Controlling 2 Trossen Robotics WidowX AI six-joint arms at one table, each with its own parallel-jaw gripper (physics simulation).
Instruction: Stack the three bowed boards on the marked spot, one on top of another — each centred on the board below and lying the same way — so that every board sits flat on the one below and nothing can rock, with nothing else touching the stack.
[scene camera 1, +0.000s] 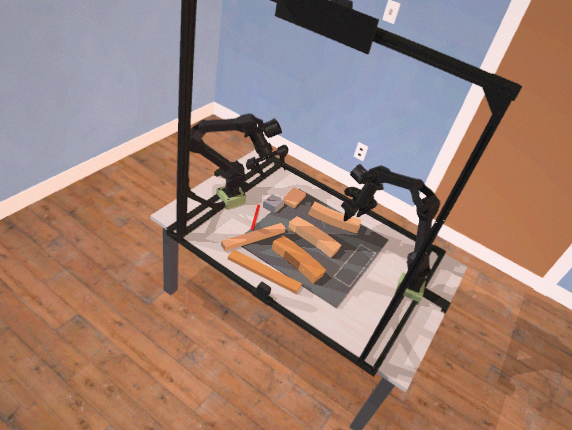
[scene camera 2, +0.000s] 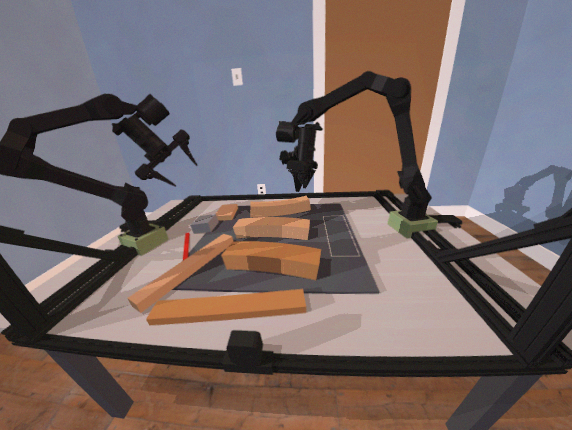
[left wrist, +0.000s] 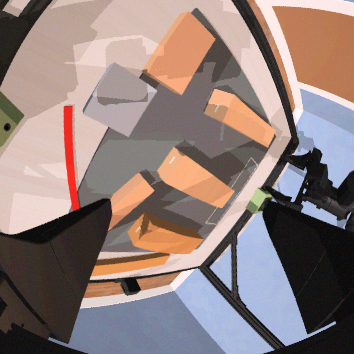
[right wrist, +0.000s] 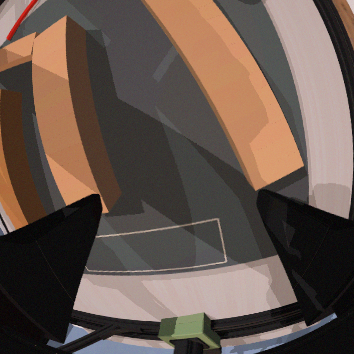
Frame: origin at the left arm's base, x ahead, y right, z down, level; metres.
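Seen in the pictures: left gripper, fingertip midpoint: (scene camera 1: 275, 174) (scene camera 2: 186, 175) (left wrist: 189, 208); right gripper, fingertip midpoint: (scene camera 1: 350, 218) (scene camera 2: 301, 189) (left wrist: 272, 170) (right wrist: 180, 199); left arm's base, origin of the base link: (scene camera 1: 231, 191) (scene camera 2: 141, 231); right arm's base, origin of the base link: (scene camera 1: 412, 284) (scene camera 2: 413, 215) (left wrist: 263, 203) (right wrist: 189, 343).
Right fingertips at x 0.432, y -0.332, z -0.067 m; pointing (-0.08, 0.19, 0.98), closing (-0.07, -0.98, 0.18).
Note:
Offsets run from my right fingertips to a thing's middle.
Three bowed boards lie apart on the dark mat: a back board {dx -0.100, dy -0.018, dz +0.081 m} (scene camera 1: 334, 217) (scene camera 2: 280, 206) (left wrist: 240, 117) (right wrist: 230, 90), a middle board {dx -0.051, dy +0.145, dz +0.090 m} (scene camera 1: 314, 236) (scene camera 2: 271, 228) (left wrist: 195, 177) (right wrist: 57, 110) and a thicker-looking front board {dx +0.021, dy +0.289, dz +0.088 m} (scene camera 1: 298, 259) (scene camera 2: 272, 260) (left wrist: 167, 241). The marked spot, a thin pale outline (scene camera 1: 342, 281) (scene camera 2: 351, 236) (right wrist: 222, 240), is at the mat's right end with no board on it. My right gripper (scene camera 2: 299, 187) (right wrist: 180, 199) is open and empty, above the mat near the back board's right end. My left gripper (scene camera 2: 185, 175) (left wrist: 189, 208) is open and empty, raised above the table's left side.
A grey block {dx -0.309, dy +0.178, dz +0.095 m} (scene camera 1: 273, 203) (scene camera 2: 203, 224) (left wrist: 120, 97) and a short orange block {dx -0.308, dy +0.058, dz +0.101 m} (scene camera 1: 295, 197) (scene camera 2: 227, 212) (left wrist: 181, 52) are at the back left. A red strip {dx -0.282, dy +0.293, dz +0.111 m} (scene camera 1: 255, 217) (scene camera 2: 186, 246) (left wrist: 70, 155) lies nearby. A slanting plank {dx -0.173, dy +0.373, dz +0.099 m} (scene camera 1: 253, 237) (scene camera 2: 185, 270) and a front plank {dx +0.000, dy +0.437, dz +0.108 m} (scene camera 1: 265, 271) (scene camera 2: 227, 307) lie towards the front left.

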